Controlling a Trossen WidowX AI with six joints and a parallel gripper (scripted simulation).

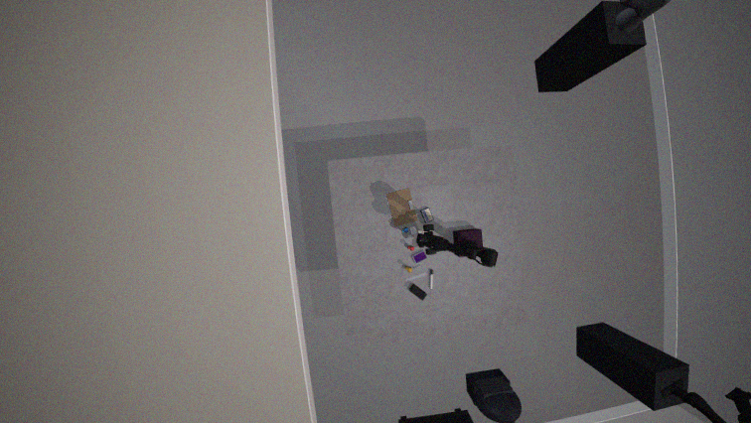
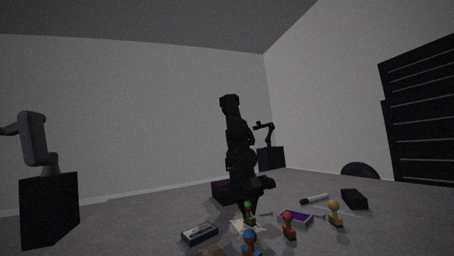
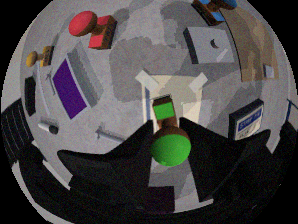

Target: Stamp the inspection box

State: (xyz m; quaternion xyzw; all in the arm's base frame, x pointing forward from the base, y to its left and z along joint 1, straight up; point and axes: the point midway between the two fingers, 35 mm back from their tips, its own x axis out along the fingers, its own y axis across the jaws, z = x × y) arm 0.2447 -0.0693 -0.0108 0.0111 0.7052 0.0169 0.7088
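Now: the green-knobbed stamp right at my gripper tip. Also, from my gripper tip: purple ink pad (13 cm to the left, 5 cm ahead, 3 cm below); then white card (3 cm below, 1 cm to the right, 1 cm behind); then red-knobbed stamp (10 cm ahead, 6 cm to the left, 1 cm below).
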